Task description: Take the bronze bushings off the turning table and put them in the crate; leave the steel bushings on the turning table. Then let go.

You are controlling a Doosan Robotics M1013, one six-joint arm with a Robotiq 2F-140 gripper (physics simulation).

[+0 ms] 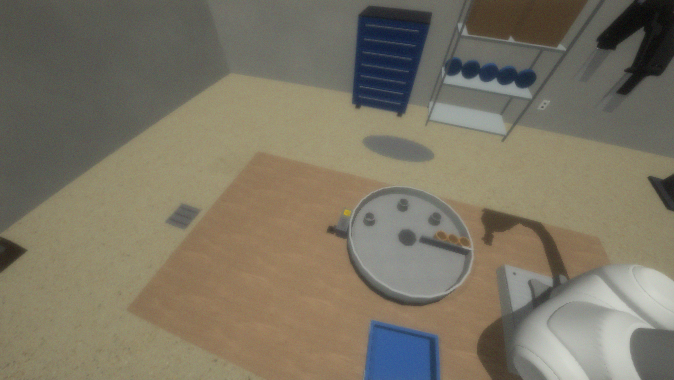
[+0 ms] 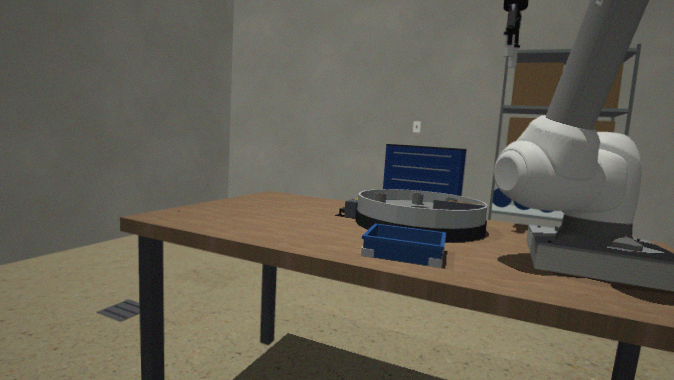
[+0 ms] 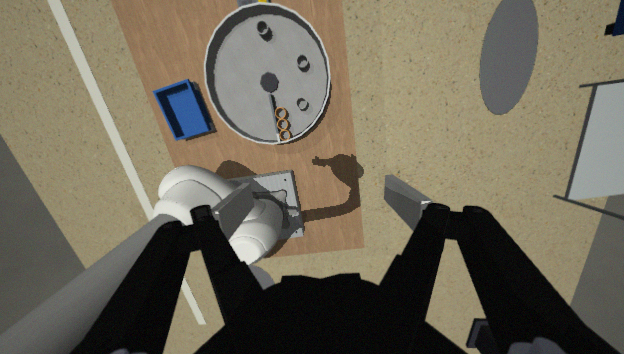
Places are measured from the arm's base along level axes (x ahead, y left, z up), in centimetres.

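Pixels of known places: gripper, fingertip midpoint: (image 1: 589, 93) (image 2: 510, 61) (image 3: 317, 190); arm's base, origin of the base link: (image 2: 593, 239) (image 3: 267, 209).
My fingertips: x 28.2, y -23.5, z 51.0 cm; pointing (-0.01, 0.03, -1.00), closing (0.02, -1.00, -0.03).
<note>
For each thing: its top centre in the pictures, then the offset to it from my fingertips. "spot": a spot on its surface instead. Level surfaces: height alone.
- dark bar, surface spot: (image 1: 431, 242) spot: dx +13.2, dy +16.2, dz -49.2 cm
- blue crate, middle of its top: (image 2: 406, 233) (image 1: 403, 358) (image 3: 181, 111) dx +13.6, dy +51.8, dz -51.5 cm
- wooden table, its level: dz -56.5 cm
- small grey box with a yellow top, surface spot: (image 1: 346, 214) spot: dx +44.7, dy +17.2, dz -50.7 cm
Three bronze bushings (image 1: 452, 239) (image 3: 288, 124) stand in a row against the dark bar (image 1: 431, 242) on the turning table (image 1: 390, 265) (image 2: 420, 216) (image 3: 235, 85), from mid-radius out to the rim. Three steel bushings stand apart on it: one (image 1: 369, 219) (image 3: 263, 30), one (image 1: 403, 205) (image 3: 303, 63) and one (image 1: 435, 219) (image 3: 302, 104). The blue crate (image 1: 402, 356) (image 2: 402, 247) (image 3: 187, 110) stands beside the turning table, its visible floor bare. My gripper (image 1: 602, 84) (image 2: 511, 56) (image 3: 317, 190) is open and empty, high above the table and off to the turning table's arm-base side.
The arm's base plate (image 1: 511, 305) (image 2: 575, 262) (image 3: 295, 200) is bolted near one end of the wooden table (image 1: 240, 260) (image 2: 280, 215) (image 3: 345, 200). A small grey box with a yellow top (image 1: 346, 214) sits against the turning table's outside. The raised rim surrounds the bushings.
</note>
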